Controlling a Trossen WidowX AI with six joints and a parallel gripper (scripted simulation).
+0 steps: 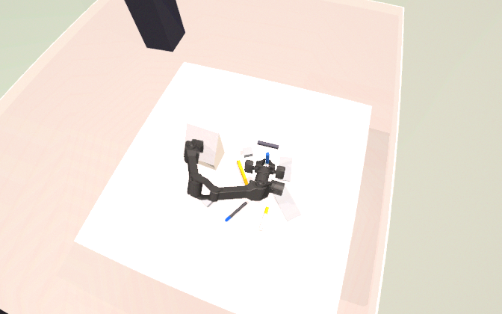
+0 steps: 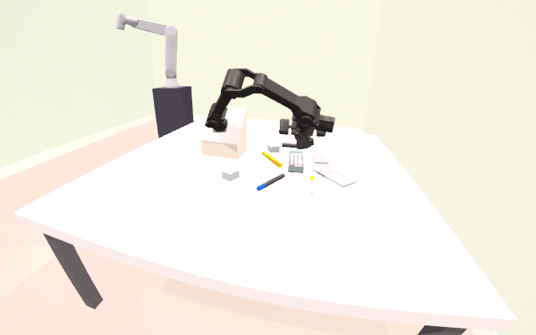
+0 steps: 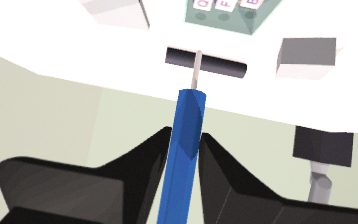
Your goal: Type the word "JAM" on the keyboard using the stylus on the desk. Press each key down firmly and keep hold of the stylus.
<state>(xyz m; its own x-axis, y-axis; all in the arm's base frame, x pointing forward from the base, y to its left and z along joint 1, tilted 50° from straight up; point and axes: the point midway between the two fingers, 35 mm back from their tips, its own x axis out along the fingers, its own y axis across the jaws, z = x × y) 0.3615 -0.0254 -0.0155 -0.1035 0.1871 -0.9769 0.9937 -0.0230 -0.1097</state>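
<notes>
Now: gripper tip 120 mm past the yellow marker, 110 mm above it and 60 mm to the left of it. The rest, counted from my gripper tip: grey block 130 mm behind, 100 mm below, 60 mm to the left; grey stylus tip 50 mm below; blue stylus 10 mm below.
</notes>
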